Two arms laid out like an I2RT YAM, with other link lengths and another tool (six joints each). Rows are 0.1 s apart.
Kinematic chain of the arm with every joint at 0, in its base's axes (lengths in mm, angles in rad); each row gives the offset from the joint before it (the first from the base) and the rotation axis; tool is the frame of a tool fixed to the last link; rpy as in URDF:
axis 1: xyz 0 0 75.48 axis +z
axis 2: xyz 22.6 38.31 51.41 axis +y
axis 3: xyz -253.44 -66.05 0 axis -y
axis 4: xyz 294 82.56 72 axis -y
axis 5: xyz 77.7 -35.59 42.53 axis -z
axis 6: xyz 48.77 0 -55.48 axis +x
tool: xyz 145 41 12 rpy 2.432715 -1.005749 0.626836
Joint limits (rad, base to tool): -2.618..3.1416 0..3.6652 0..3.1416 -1.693..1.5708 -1.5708..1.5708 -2.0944..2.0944
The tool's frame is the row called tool.
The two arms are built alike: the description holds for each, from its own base.
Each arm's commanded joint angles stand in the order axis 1, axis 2, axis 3, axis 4, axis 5, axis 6.
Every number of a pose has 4 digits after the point. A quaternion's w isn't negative.
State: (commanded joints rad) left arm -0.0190 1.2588 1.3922 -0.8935 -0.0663 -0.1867; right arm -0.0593 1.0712 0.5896 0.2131 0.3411 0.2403
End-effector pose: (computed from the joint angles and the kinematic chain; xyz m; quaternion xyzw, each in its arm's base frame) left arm 0.4163 0.0666 0.2874 0.9477 0.2263 0.1809 0.1337; right arm 0.4588 -0.0380 0.2128 0.8965 -0.1202 0.3937 0.1641
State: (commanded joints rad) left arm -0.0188 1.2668 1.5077 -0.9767 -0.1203 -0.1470; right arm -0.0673 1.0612 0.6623 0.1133 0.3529 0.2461
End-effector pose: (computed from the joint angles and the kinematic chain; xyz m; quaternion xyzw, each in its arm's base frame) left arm 0.4083 0.0768 0.3257 0.9481 0.2250 0.1994 0.1040; right arm 0.4596 -0.0442 0.2319 0.8983 -0.1289 0.3851 0.1677
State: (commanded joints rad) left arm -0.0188 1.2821 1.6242 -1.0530 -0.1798 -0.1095; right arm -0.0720 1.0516 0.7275 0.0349 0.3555 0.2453
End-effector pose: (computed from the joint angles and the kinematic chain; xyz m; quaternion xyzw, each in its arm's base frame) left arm 0.3990 0.0878 0.3619 0.9466 0.2266 0.2175 0.0725; right arm 0.4596 -0.0468 0.2522 0.8985 -0.1315 0.3828 0.1699
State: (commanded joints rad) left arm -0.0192 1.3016 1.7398 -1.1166 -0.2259 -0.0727; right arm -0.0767 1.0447 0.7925 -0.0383 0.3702 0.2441
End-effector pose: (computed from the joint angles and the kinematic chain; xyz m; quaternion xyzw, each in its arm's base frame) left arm 0.3905 0.0959 0.3967 0.9440 0.2250 0.2366 0.0473; right arm 0.4581 -0.0517 0.2728 0.8972 -0.1386 0.3806 0.1758
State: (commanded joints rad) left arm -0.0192 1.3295 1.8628 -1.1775 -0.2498 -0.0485; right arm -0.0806 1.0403 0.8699 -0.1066 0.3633 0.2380
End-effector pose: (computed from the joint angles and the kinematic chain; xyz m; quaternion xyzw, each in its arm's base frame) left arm 0.3829 0.1000 0.4288 0.9406 0.2225 0.2541 0.0346; right arm 0.4575 -0.0520 0.3003 0.8950 -0.1368 0.3862 0.1762
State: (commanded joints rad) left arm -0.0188 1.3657 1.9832 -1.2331 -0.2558 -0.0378; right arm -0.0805 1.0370 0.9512 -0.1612 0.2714 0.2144
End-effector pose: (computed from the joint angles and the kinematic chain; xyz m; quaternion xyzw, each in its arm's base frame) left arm 0.3775 0.1013 0.4548 0.9375 0.2201 0.2676 0.0323; right arm 0.4595 -0.0336 0.3318 0.8961 -0.0963 0.4042 0.1560
